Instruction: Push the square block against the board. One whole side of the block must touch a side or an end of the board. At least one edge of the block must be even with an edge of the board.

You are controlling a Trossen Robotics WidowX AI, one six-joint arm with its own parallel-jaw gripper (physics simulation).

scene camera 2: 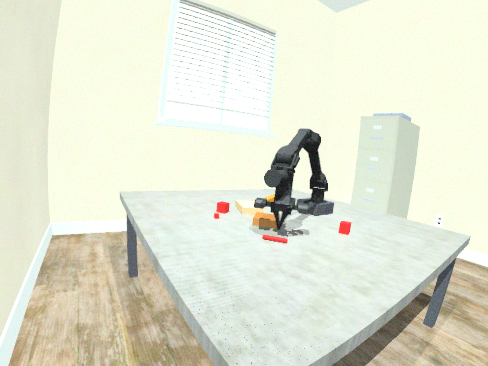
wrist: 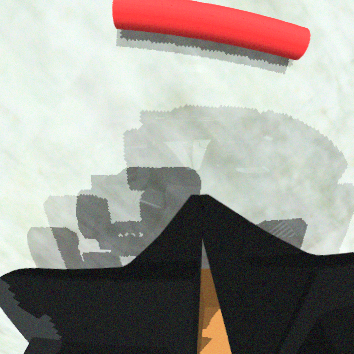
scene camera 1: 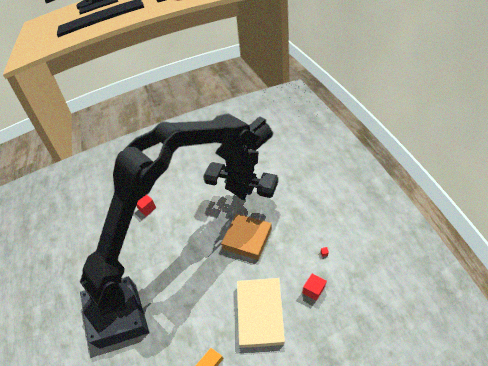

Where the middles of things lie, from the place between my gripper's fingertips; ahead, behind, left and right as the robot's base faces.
Labels:
Now: hand 12 cm to the left of the square block [scene camera 1: 246, 236] and 3 cm past it.

